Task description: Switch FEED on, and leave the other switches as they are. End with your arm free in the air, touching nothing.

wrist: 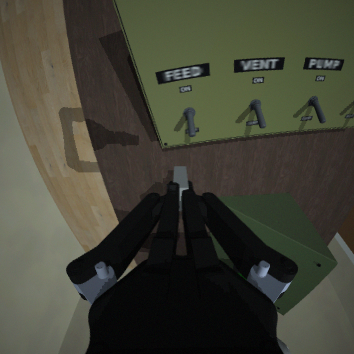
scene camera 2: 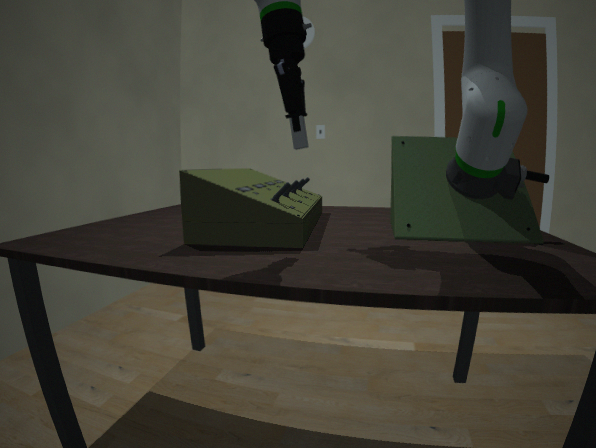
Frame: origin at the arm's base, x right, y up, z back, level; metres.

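Seen in the pictures: gripper, fingertip midpoint: (wrist: 179, 175) (scene camera 2: 301, 148); arm's base at its link origin: (scene camera 2: 473, 177).
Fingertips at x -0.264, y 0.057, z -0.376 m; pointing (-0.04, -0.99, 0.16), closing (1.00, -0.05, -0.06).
Offsets run from my fingertips to a thing's top centre. Level surfaces: height alone.
The olive switch box (scene camera 2: 242, 230) (wrist: 225, 35) stands on the table with a sloped panel. In the wrist view the FEED lever @[dx +0.012, dy -0.071, dz -0.050 m] (wrist: 190, 121) is at the left, under its label, with its tip down toward the OFF side. The VENT lever @[dx +0.128, dy -0.071, dz -0.078 m] (wrist: 258, 114) and the PUMP lever @[dx +0.245, dy -0.071, dz -0.106 m] (wrist: 318, 110) also point down, toward their OFF marks. The BRAKE lever does not show in the wrist view. My gripper (scene camera 2: 300, 148) (wrist: 179, 175) is shut and empty. It hangs in the air above the box's lever side, apart from the levers.
A green slanted block (scene camera 2: 420, 190) (wrist: 285, 235) stands on the dark table @[dy -0.198 m] (scene camera 2: 350, 280) (wrist: 210, 172), to the right of the switch box in the scene view. The arm's thick base joint (scene camera 2: 485, 135) is in front of that block. A wall and a door are behind.
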